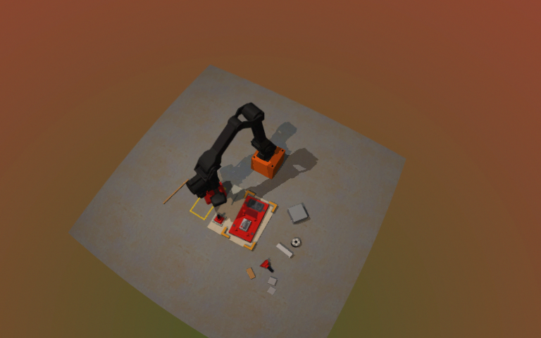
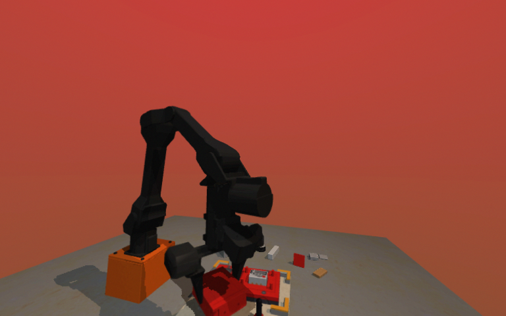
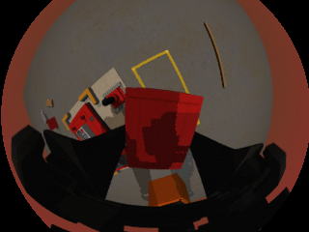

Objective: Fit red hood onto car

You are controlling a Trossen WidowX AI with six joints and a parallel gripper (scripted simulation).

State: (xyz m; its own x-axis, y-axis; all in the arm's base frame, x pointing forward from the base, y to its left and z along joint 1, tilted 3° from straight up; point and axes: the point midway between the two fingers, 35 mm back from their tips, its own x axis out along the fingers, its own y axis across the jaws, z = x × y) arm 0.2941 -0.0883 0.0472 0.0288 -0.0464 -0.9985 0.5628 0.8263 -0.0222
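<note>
The grey engine block lies 18 cm to the left of my gripper tip, 8 cm below it and 3 cm ahead of it. Also, from my gripper tip: thin wooden stick: 20 cm to the right, 10 cm below, 6 cm ahead; red hood: 1 cm above; tan tile: 31 cm to the left, 20 cm ahead, 10 cm below.
</note>
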